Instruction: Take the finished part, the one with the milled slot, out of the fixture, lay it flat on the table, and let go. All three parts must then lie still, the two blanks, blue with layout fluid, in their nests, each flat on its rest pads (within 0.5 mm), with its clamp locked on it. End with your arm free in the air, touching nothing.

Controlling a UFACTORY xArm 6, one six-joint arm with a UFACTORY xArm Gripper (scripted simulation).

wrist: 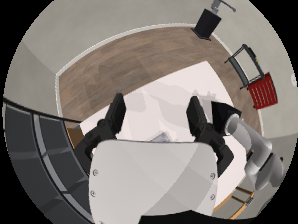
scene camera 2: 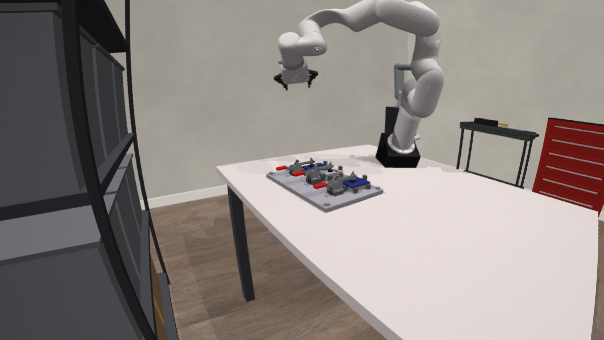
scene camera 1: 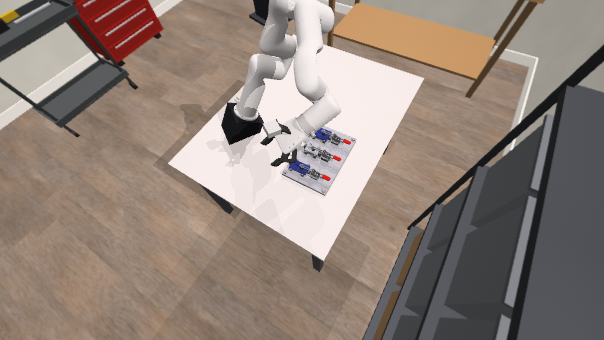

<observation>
In view: my gripper (scene camera 1: pixel 267 154) and a grey fixture plate (scene camera 1: pixel 331 168).
My gripper is seen too in the wrist view (wrist: pixel 156 102).
</observation>
